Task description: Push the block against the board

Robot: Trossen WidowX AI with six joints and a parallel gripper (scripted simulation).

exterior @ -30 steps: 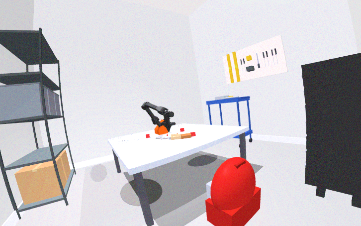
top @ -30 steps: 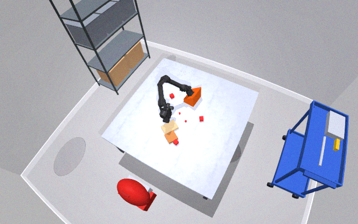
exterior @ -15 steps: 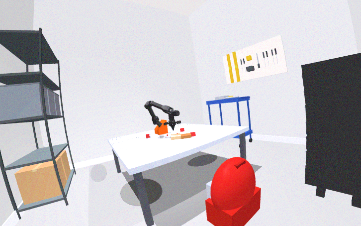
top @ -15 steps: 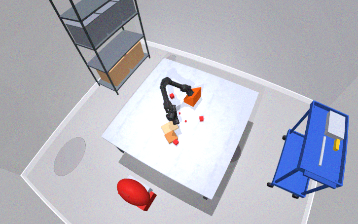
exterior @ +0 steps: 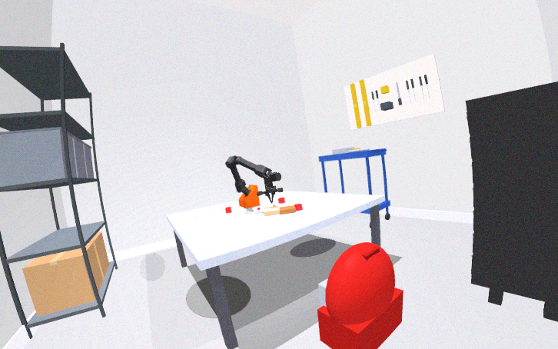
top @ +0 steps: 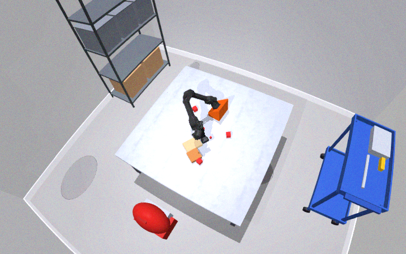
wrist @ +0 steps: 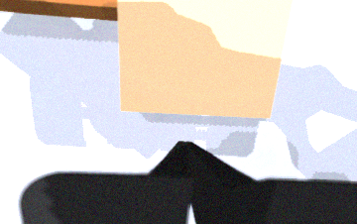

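My gripper tip is 80 mm short of the tan board, 50 mm to the left of it and 30 mm above it. Also, from my gripper tip: square block 160 mm ahead, 30 mm to the left, 30 mm below.
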